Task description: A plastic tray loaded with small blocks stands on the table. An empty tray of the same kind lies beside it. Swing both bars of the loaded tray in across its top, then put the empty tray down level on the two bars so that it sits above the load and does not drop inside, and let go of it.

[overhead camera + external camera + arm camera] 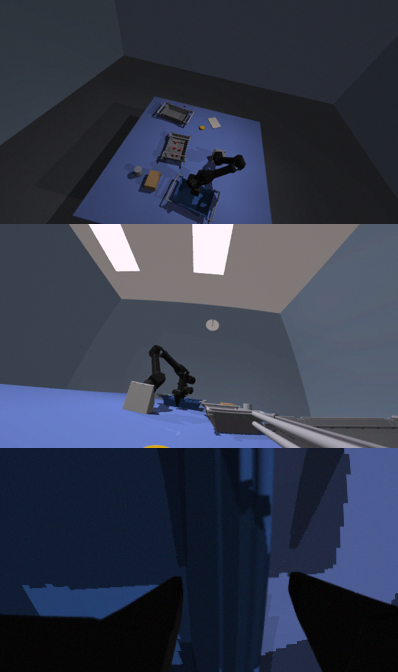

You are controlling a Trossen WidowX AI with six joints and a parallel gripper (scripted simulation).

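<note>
The blue tray is 3 cm ahead of my gripper tip, 8 cm to the left of it and 3 cm above it. Round my gripper tip: tan block: 34 cm ahead, 1 cm to the right, 2 cm above; then grey cylinder: 46 cm ahead, 6 cm to the right, 2 cm above; then yellow disc: 2 cm behind, 62 cm to the right.
</note>
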